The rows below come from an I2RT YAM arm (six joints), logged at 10 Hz.
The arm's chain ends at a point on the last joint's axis. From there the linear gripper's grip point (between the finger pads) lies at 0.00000 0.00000 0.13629 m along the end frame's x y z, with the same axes.
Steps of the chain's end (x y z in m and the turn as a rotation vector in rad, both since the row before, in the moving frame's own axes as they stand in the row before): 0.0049, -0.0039, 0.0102, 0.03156, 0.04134, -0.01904; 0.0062, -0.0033, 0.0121, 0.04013, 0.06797, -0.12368; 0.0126, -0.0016, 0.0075, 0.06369, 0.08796, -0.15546; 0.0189, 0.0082, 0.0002, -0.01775, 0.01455, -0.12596; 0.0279, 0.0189, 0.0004, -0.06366, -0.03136, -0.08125; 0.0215, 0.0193, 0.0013, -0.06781, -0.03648, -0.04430; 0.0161, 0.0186, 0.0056, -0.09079, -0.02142, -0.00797
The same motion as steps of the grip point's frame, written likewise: 0.0105, -0.0083, 0.0100, 0.03156, 0.04134, -0.01904; 0.0151, -0.0093, 0.0117, 0.04013, 0.06797, -0.12368; 0.0238, -0.0112, 0.0067, 0.06369, 0.08796, -0.15546; 0.0210, 0.0105, 0.0002, -0.01775, 0.01455, -0.12596; 0.0240, 0.0277, 0.0001, -0.06366, -0.03136, -0.08125; 0.0167, 0.0286, 0.0009, -0.06781, -0.03648, -0.04430; 0.0132, 0.0310, 0.0050, -0.09079, -0.02142, -0.00797
